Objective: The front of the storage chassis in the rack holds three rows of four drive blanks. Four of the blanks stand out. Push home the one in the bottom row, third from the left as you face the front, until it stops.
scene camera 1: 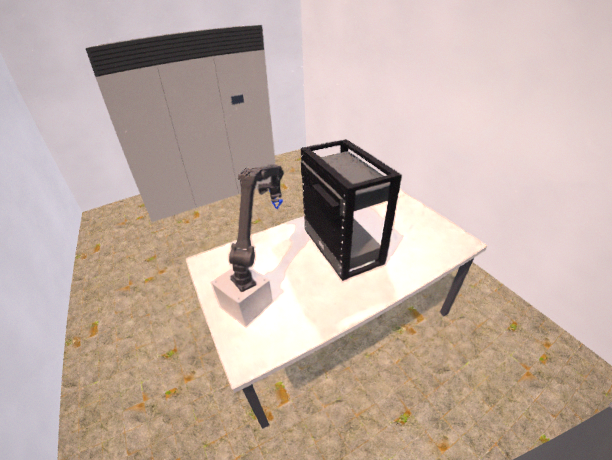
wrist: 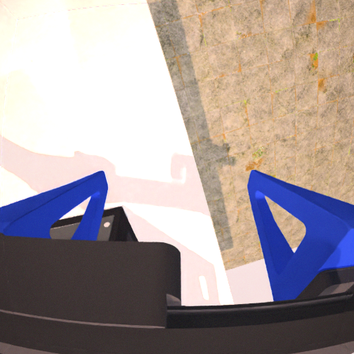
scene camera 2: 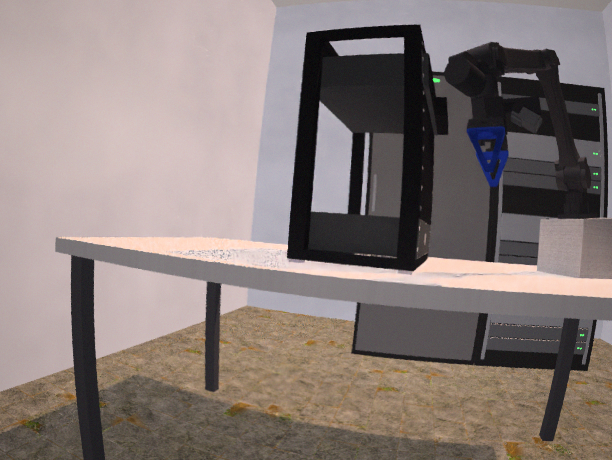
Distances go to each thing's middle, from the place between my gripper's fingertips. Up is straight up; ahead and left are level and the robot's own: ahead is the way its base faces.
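My hand is 100 mm below the black rack [scene camera 2: 375,93], and I find that the hand is also 430 mm to the left of the rack and 160 mm short of it.
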